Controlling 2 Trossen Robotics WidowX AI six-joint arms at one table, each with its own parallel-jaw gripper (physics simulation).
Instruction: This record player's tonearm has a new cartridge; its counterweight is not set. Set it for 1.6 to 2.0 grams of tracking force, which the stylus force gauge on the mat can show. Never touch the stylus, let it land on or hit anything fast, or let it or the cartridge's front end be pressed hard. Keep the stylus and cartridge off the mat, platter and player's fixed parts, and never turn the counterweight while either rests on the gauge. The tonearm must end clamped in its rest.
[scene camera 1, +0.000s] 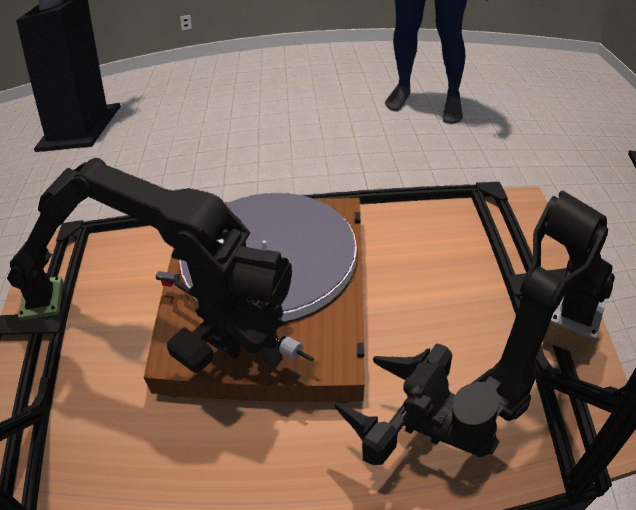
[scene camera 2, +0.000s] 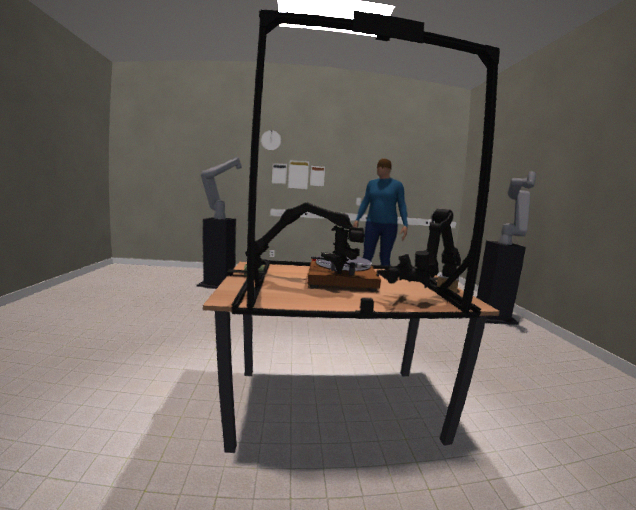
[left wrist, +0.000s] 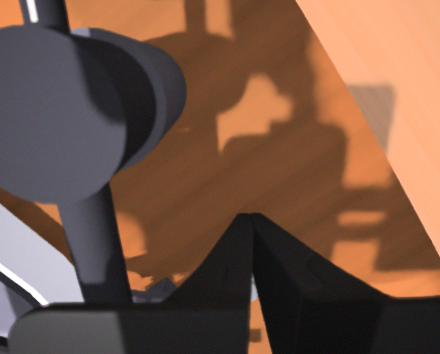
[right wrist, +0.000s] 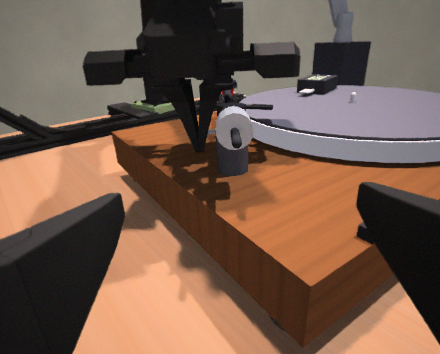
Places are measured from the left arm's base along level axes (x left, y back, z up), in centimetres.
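Pixels of known places: left gripper, fingertip midpoint: (scene camera 1: 234, 356) (scene camera 2: 339, 273) (left wrist: 248, 224) (right wrist: 199, 151); right gripper, fingertip midpoint: (scene camera 1: 354, 381) (scene camera 2: 380, 269) (right wrist: 240, 199); left arm's base at its link origin: (scene camera 1: 39, 296) (right wrist: 158, 101); right arm's base at its link origin: (scene camera 1: 579, 308) (scene camera 2: 449, 275).
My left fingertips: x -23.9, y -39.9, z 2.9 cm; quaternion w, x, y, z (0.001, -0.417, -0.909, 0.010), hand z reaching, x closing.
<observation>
For each thing: its top centre in the pictures, then the offset to it from my left fingertips. "spot": a spot on its surface instead. Level surfaces: height alone.
- dark pivot post at its top centre: (left wrist: 95, 104) (right wrist: 231, 129) (scene camera 1: 270, 341) dx -1.3, dy -5.7, dz +3.7 cm
- pivot's round top at its surface level: dz +5.6 cm
- tonearm tube at a spot on its surface: (left wrist: 95, 245) spot: dx +0.1, dy -4.1, dz +5.2 cm
- headshell at its top centre: (scene camera 1: 166, 275) dx +15.0, dy +9.1, dz +4.7 cm
- stylus gauge at its top centre: (right wrist: 315, 78) dx +25.1, dy -0.2, dz +4.6 cm
- mat at its surface level: dz +2.5 cm
- wooden player base at a spot on its surface: (right wrist: 300, 240) (scene camera 1: 345, 373) spot: dx -6.6, dy -15.4, dz -0.1 cm
- table at its surface level: dz -6.6 cm
- platter's rim at a spot on its surface: (right wrist: 350, 149) spot: dx +5.9, dy -13.2, dz +1.3 cm
- spindle at a spot on its surface: (right wrist: 353, 97) (scene camera 1: 265, 244) spot: dx +19.7, dy -8.1, dz +3.2 cm
The silver counterweight (scene camera 1: 290, 347) (right wrist: 234, 128) sits on the tonearm's rear end, behind the dark pivot post (right wrist: 232, 162). The pivot's round top (left wrist: 50, 115) and the tonearm tube (left wrist: 95, 245) show in the left wrist view. The headshell (scene camera 1: 166, 276), with a red cartridge under it, is beyond the platter's left edge; whether the arm is clamped is hidden. The stylus gauge (right wrist: 317, 84) lies on the mat (right wrist: 400, 112). My left gripper (left wrist: 248, 224) (right wrist: 199, 151) is shut and empty, pointing down beside the pivot post. My right gripper (scene camera 1: 356, 382) (right wrist: 240, 199) is open and empty, off the player's front right corner.
The wooden player base (scene camera 1: 329, 366) (right wrist: 300, 240) stands on the table (scene camera 1: 424, 297). The platter's rim (right wrist: 350, 149) is beyond the counterweight, and a spindle (scene camera 1: 263, 243) (right wrist: 353, 97) rises from it. Black frame rails (scene camera 1: 419, 194) edge the table. A person (scene camera 2: 384, 207) stands behind.
</observation>
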